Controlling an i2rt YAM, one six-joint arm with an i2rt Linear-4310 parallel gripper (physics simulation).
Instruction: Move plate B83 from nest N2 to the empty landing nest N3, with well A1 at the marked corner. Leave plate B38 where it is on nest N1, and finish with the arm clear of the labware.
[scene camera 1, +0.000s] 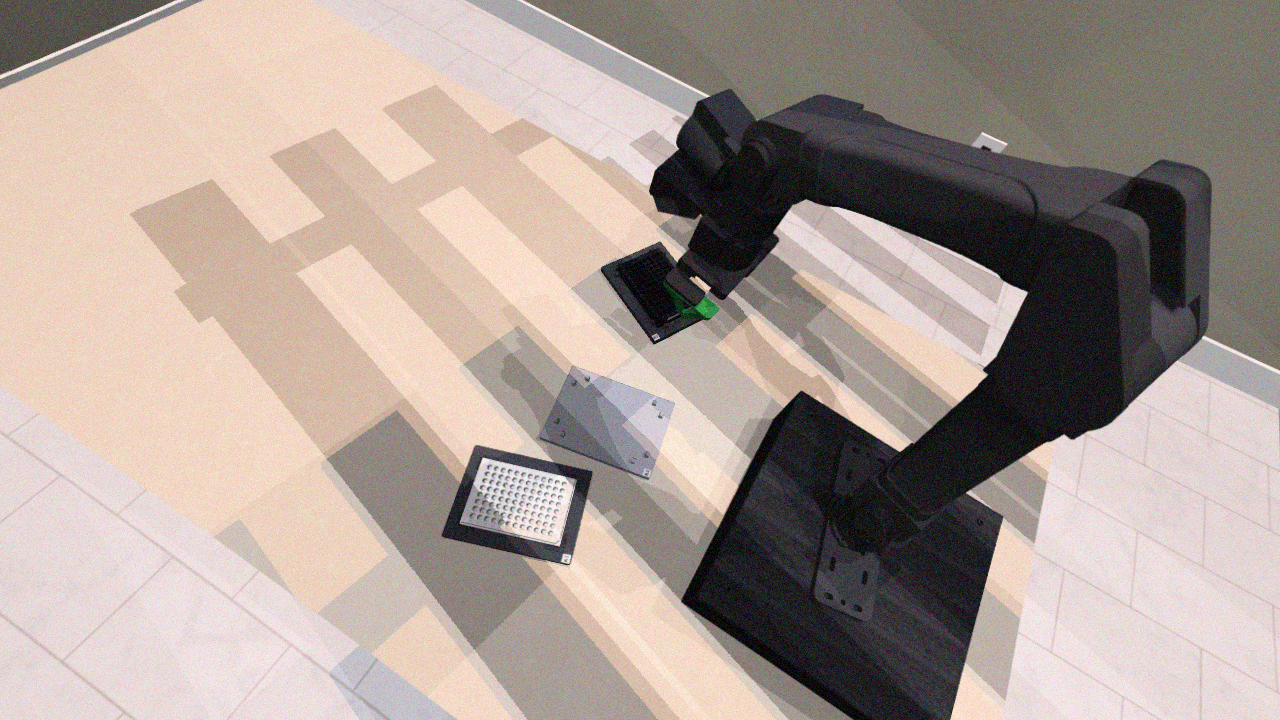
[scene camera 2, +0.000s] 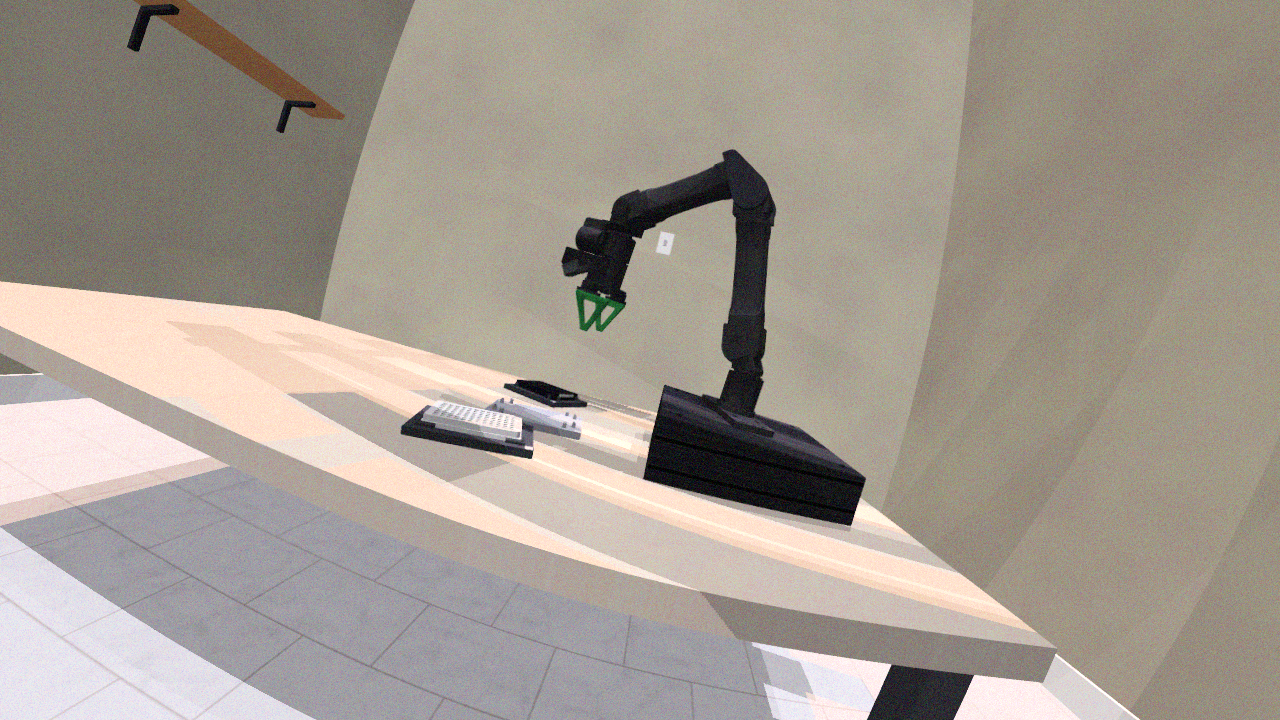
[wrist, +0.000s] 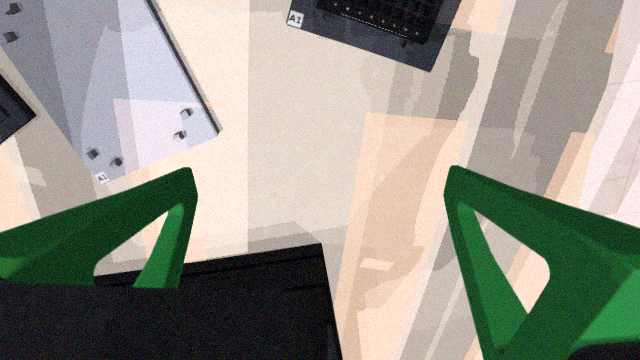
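My gripper (scene camera 1: 695, 310) (scene camera 2: 592, 329) (wrist: 320, 180) is open and empty, high above the table; in scene camera 1 it overlaps the black plate's near right part. The black well plate (scene camera 1: 642, 275) (scene camera 2: 543, 389) (wrist: 390, 15) sits in a dark nest (scene camera 1: 641, 315) (wrist: 360, 36), partly outside the wrist view. The white well plate (scene camera 1: 519, 499) (scene camera 2: 472, 419) sits in another dark nest (scene camera 1: 514, 543) (scene camera 2: 465, 443) (wrist: 15, 112). Between them lies the empty light grey nest (scene camera 1: 608, 420) (wrist: 100, 90), with pins and an A1 label (wrist: 102, 177) at one corner. Plate and nest numbers are not legible.
The arm's black base block (scene camera 1: 841, 555) (scene camera 2: 751, 465) (wrist: 260, 300) stands to the right of the nests in both scene views. A wooden wall shelf (scene camera 2: 241, 60) is at the upper left of scene camera 2. Banded shadows cross the table.
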